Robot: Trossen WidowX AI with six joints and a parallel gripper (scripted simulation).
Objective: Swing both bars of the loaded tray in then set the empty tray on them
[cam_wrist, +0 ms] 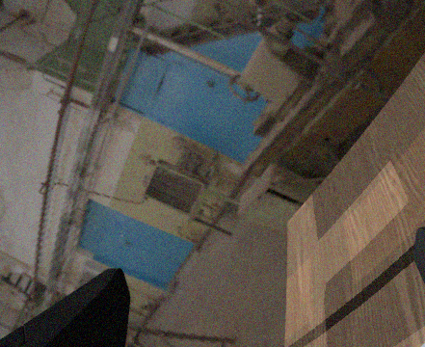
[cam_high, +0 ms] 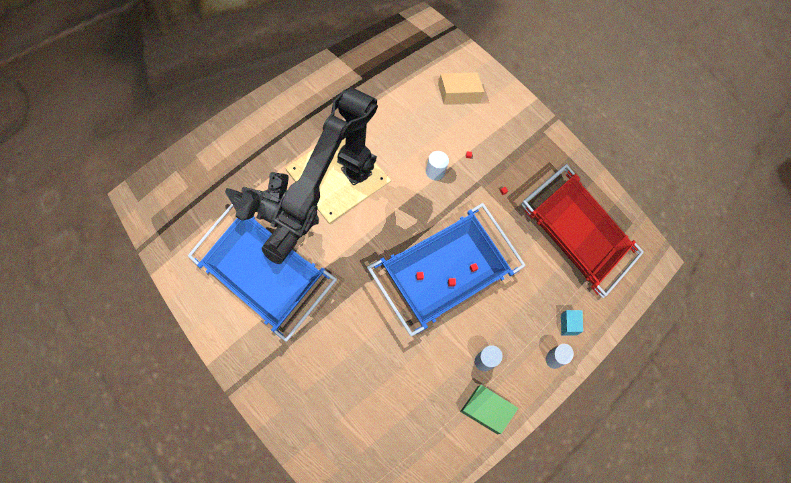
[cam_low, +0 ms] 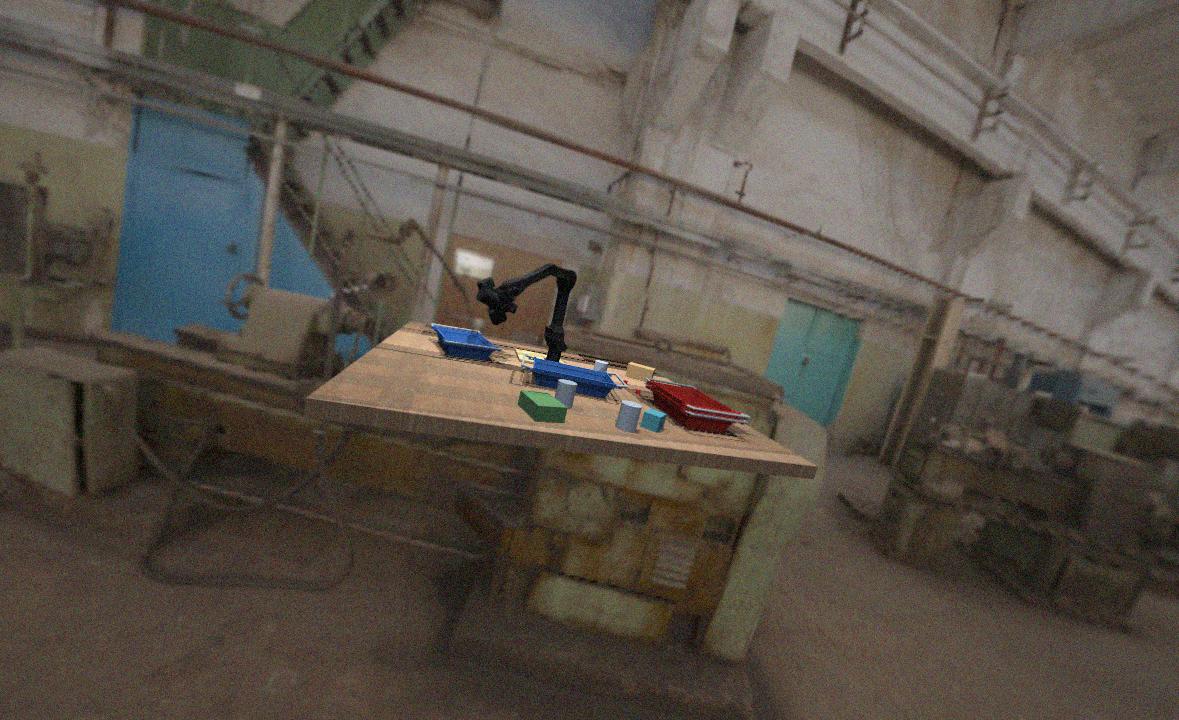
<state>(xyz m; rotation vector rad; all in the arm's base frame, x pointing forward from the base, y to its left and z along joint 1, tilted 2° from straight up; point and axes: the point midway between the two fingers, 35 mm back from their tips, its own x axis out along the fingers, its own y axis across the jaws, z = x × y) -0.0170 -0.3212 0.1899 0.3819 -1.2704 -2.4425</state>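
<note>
Now: gripper tip 160 mm above the blue tray, 150 mm short of it and 40 mm to the left of it. From my gripper tip the other things lie so: cyan cube: 730 mm ahead, 550 mm to the left, 180 mm below; then green block: 770 mm ahead, 220 mm to the left, 190 mm below; then tan box: 760 mm to the left, 180 mm below, 20 mm behind.
</note>
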